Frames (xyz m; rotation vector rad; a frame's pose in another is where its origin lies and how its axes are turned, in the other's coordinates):
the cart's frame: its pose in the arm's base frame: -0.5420 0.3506 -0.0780 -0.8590 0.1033 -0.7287
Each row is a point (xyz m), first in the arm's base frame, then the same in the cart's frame.
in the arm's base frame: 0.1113 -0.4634 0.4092
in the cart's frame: 1.0980 -0.3468 0.0292
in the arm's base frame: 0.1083 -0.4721 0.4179
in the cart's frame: 1.1029 -0.3584 0.0282
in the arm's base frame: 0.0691 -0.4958 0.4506
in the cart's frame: 1.0945 -0.4135 0.0202
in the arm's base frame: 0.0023 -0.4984 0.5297
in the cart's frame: 1.0612 -0.5079 0.0467
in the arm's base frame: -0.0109 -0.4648 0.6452
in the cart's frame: 1.0532 -0.5839 0.1405
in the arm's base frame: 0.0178 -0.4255 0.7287
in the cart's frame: 1.0670 -0.6116 0.2321
